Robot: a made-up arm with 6 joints.
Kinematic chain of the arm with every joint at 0, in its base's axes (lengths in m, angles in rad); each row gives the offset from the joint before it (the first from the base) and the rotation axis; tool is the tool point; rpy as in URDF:
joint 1: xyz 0 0 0.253 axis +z
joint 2: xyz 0 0 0 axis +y
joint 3: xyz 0.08 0 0.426 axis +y
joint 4: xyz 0.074 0 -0.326 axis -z
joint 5: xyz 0 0 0 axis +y
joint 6: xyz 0.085 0 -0.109 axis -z
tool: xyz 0 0 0 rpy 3.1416 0 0
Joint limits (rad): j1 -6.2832..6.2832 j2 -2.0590..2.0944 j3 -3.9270..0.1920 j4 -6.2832..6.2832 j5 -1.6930..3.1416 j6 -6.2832..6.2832
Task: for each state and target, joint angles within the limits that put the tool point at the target. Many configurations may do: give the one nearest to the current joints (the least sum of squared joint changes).
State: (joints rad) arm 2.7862 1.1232 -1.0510 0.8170 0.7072 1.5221
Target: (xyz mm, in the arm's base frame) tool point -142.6 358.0 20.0
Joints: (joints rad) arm 1.9744 0.8056 -0.6777 0.8442 0.5706 1.5221
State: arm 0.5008 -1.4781 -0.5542 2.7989 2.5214 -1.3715
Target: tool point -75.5 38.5 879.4
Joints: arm 0.3337 -0.9055 -1.0359 2.6833 2.2733 -1.3715
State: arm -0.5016 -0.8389 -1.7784 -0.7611 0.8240 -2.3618
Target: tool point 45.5 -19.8 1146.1
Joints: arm -0.5372 -0.2851 -2.4865 -0.7320 0.5944 -2.3618
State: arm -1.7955 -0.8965 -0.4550 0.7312 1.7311 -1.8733
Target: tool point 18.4 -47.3 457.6
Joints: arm -1.9107 -1.1059 -0.4354 0.2681 1.7927 -1.8733
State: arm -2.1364 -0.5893 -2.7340 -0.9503 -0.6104 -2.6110
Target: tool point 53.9 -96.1 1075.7
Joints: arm -2.2722 -0.1437 -2.5196 -0.8694 -0.6947 -2.6110
